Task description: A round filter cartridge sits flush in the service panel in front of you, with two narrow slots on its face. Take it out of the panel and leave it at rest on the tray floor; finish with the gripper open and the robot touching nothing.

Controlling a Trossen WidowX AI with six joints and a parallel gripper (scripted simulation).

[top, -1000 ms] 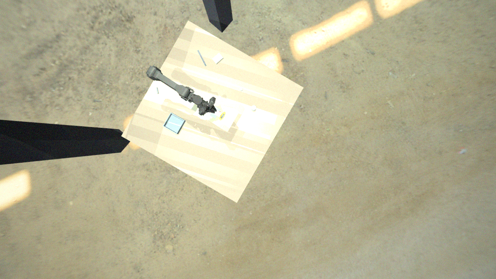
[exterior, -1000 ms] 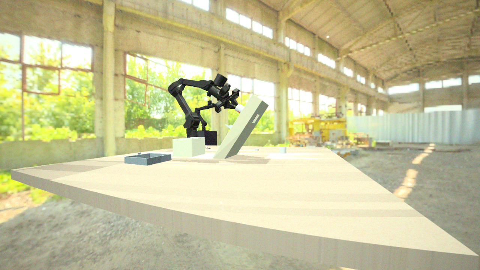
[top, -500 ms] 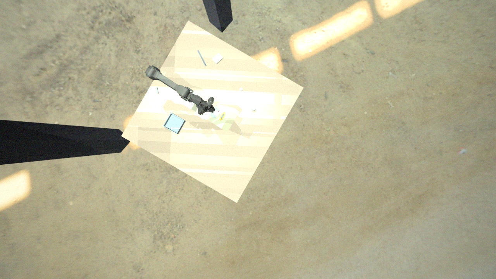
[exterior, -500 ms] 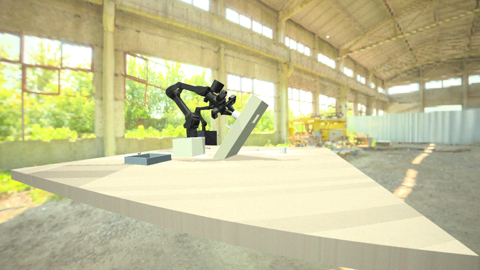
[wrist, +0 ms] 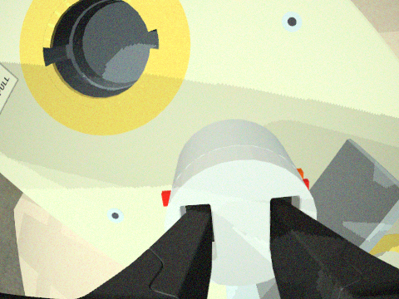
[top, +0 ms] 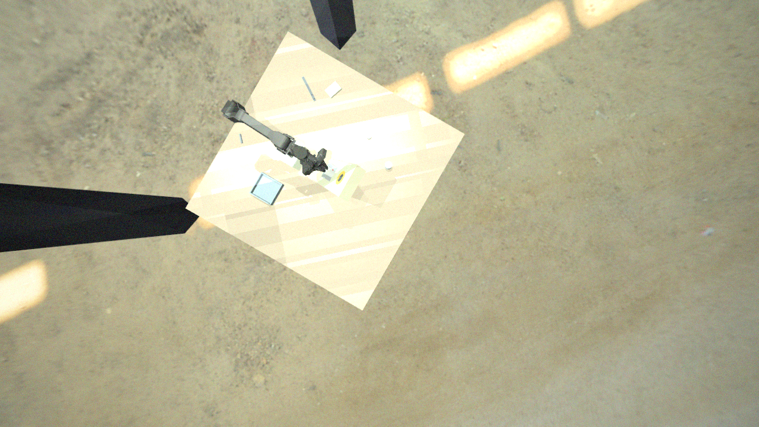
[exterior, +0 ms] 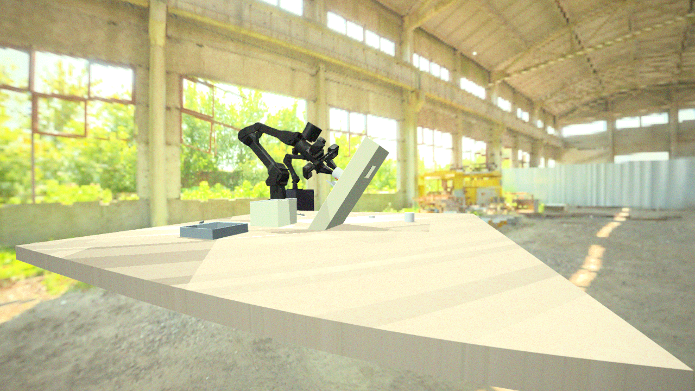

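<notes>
The round filter cartridge is 1 cm below my gripper tip and 1 cm ahead of it. Round my gripper tip: white square 41 cm to the left, 37 cm behind, 21 cm below; then service panel 5 cm below, 5 cm ahead, 1 cm to the left; then blue-grey tray 34 cm to the right, 28 cm behind, 20 cm below.
</notes>
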